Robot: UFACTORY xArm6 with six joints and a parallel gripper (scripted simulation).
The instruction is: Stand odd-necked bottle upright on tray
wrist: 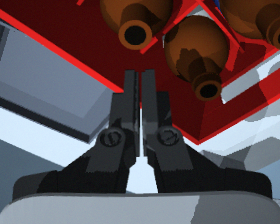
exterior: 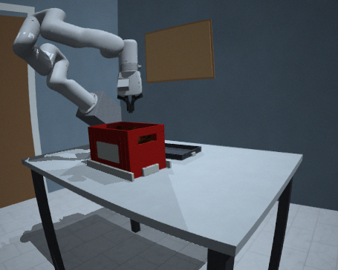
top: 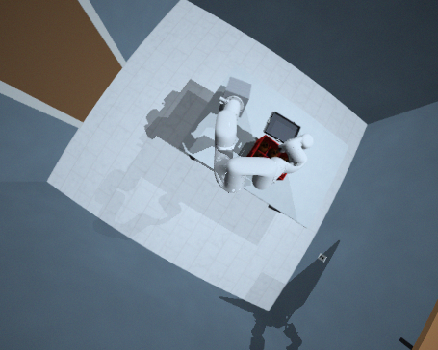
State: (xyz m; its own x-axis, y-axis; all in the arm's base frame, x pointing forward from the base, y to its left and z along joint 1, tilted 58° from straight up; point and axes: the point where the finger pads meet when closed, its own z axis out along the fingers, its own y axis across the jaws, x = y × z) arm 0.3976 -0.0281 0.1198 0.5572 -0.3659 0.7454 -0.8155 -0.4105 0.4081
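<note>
The red crate is 40 mm to the right of my hand and 160 mm below it. Round my hand: glass bottle 80 mm behind, 10 mm to the left, 160 mm below; then dark tray 40 mm ahead, 240 mm to the left, 230 mm below.
</note>
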